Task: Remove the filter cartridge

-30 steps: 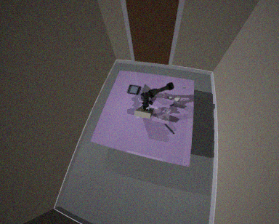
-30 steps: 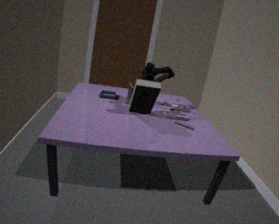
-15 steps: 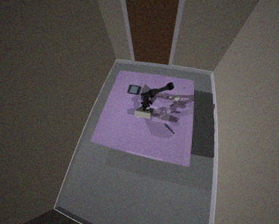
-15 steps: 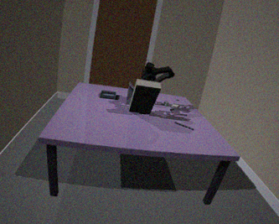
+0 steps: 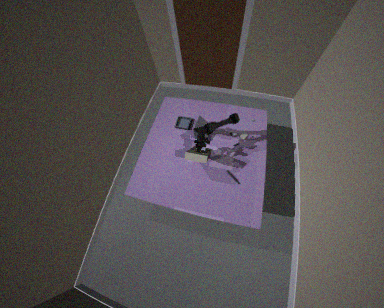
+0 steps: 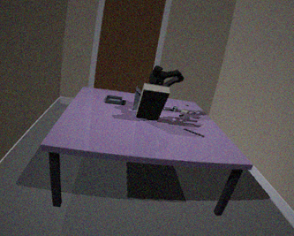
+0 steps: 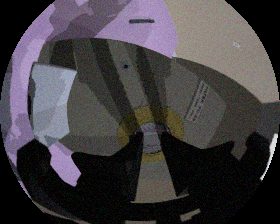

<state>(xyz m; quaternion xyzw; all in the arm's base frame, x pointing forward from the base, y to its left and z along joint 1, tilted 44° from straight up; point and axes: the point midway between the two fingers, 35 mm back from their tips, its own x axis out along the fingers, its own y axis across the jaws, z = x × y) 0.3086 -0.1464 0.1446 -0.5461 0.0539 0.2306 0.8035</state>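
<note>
My gripper tip is now 1 cm short of the round filter cartridge and 1 cm above it. From my gripper tip the other things lie so: dark tray: 43 cm behind, 28 cm to the right, 21 cm below; service panel: 8 cm below, 4 cm behind.
</note>
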